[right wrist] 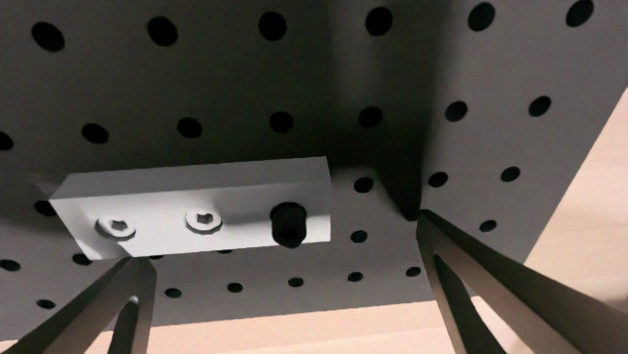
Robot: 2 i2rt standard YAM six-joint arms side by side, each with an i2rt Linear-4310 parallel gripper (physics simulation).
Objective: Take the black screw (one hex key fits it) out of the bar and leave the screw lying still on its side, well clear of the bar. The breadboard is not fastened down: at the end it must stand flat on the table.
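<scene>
The black screw stands in the right end of the light grey bar, its dark head standing out from the bar's face. How far its thread sits in the bar is hidden. The bar is on the grey breadboard, in the middle left of the right wrist view. My right gripper is open. Its fingers stand wide apart, one at the bar's lower left edge in the picture and one right of the bar, with the screw between them in the picture and untouched. My left gripper does not show.
Two pale screws with hex sockets, a left one and a middle one, sit in the bar beside the black screw. Rows of holes cover the breadboard. The pale wooden table shows beyond the board's right and lower edges. Dark shadows lie across the board.
</scene>
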